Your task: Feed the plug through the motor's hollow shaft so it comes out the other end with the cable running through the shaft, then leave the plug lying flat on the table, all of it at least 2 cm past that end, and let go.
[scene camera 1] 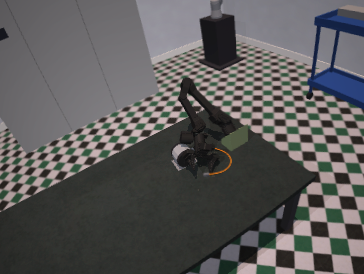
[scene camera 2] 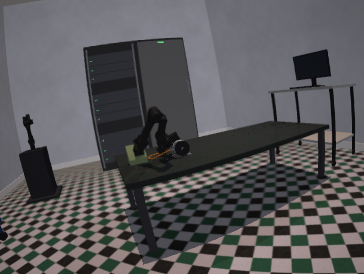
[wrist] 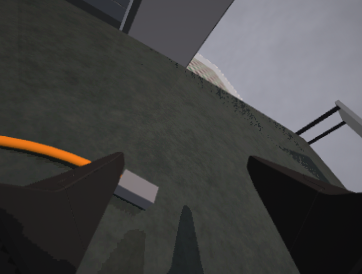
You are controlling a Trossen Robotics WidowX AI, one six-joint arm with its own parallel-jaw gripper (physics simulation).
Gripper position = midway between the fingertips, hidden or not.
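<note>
Grey plug (wrist: pixel 131 187) visible, gripper (wrist: pixel 186 159) too.
</note>
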